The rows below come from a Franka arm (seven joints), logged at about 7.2 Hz.
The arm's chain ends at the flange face. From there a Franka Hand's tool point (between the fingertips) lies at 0.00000 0.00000 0.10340 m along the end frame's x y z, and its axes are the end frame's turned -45 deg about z.
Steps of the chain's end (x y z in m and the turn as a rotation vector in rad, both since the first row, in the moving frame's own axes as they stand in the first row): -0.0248 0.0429 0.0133 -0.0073 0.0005 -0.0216; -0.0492 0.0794 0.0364 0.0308 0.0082 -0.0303; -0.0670 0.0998 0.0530 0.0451 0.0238 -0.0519; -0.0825 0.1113 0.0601 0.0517 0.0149 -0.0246; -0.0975 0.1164 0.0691 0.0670 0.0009 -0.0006; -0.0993 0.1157 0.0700 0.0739 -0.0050 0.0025; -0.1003 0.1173 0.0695 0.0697 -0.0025 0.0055; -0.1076 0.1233 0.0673 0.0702 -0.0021 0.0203
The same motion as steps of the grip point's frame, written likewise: -0.0484 0.0134 0.0133 -0.0055 -0.0048 -0.0216; -0.0881 0.0197 0.0363 0.0160 0.0276 -0.0303; -0.1130 0.0215 0.0529 0.0151 0.0487 -0.0519; -0.1322 0.0176 0.0600 0.0260 0.0471 -0.0246; -0.1463 0.0085 0.0689 0.0467 0.0480 -0.0006; -0.1470 0.0058 0.0697 0.0558 0.0487 0.0025; -0.1489 0.0068 0.0692 0.0511 0.0475 0.0055; -0.1582 0.0059 0.0670 0.0511 0.0482 0.0203
